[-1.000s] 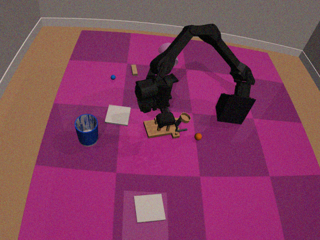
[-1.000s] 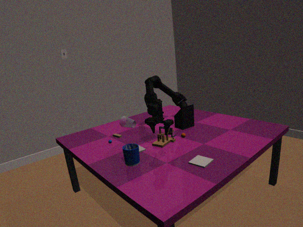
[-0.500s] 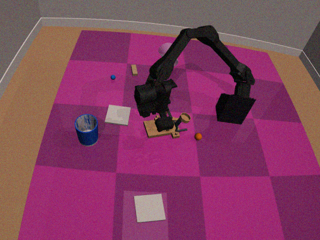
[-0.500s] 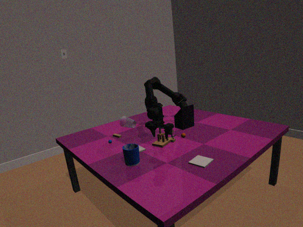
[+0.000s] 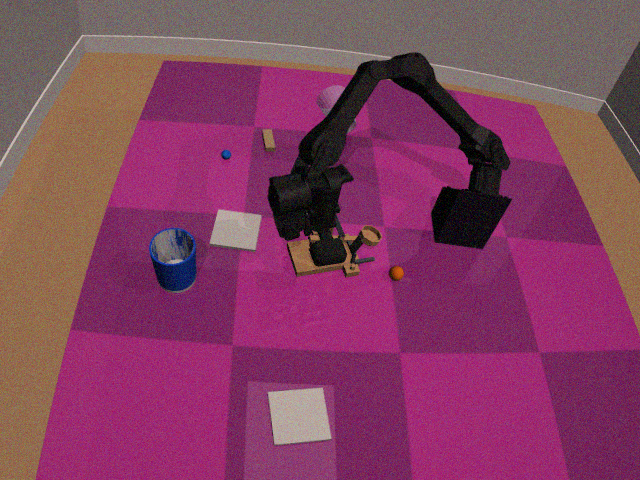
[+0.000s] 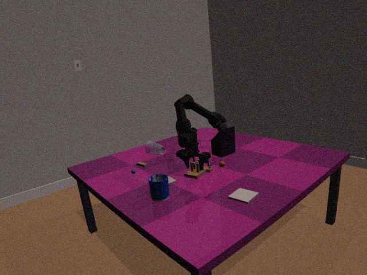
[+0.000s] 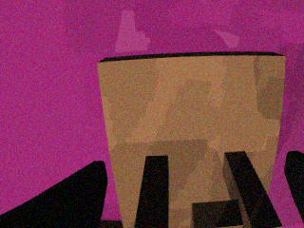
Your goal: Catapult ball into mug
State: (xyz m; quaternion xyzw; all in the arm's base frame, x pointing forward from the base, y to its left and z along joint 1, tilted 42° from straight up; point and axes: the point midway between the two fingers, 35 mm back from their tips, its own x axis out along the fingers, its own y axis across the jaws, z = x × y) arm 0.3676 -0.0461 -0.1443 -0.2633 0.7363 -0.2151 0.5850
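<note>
The orange ball lies 18 cm behind my gripper tip, 6 cm to the left of it and 2 cm below it. The rest, counted from my gripper tip: small blue ball 32 cm to the right, 17 cm ahead, 2 cm below; then wooden catapult 6 cm behind, 2 cm above; then blue mug 28 cm ahead, 3 cm to the left.
</note>
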